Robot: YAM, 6 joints.
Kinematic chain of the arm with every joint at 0, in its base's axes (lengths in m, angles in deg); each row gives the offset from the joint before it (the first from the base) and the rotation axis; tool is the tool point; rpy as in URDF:
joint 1: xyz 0 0 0.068 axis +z
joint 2: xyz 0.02 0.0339 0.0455 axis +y
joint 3: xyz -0.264 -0.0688 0 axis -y
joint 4: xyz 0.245 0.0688 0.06 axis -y
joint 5: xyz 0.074 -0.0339 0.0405 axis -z
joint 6: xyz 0.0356 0 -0.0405 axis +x
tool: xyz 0 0 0 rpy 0 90 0
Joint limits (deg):
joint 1: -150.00..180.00
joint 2: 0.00..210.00
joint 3: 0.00..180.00
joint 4: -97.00..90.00
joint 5: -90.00..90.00
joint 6: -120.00..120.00
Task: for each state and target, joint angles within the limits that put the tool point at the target. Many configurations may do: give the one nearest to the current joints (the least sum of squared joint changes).
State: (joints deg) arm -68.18 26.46 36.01 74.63 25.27 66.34
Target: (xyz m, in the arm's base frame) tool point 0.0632 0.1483 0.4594
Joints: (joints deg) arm -116.31 9.33 52.53 79.10 14.77 66.34
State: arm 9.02 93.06 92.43 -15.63 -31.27 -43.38
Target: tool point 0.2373 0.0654 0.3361
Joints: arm 10.88 66.68 63.05 -34.56 -33.11 -43.38
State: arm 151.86 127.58 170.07 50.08 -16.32 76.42
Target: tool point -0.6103 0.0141 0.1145
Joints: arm 177.45 164.70 128.16 52.27 -21.49 76.42
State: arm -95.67 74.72 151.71 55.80 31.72 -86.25
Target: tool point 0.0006 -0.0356 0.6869
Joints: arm -75.31 84.89 135.67 79.61 13.73 -86.25
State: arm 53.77 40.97 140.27 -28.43 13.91 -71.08
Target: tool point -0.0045 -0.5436 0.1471
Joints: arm 88.22 0.00 179.78 -59.43 20.39 -71.08
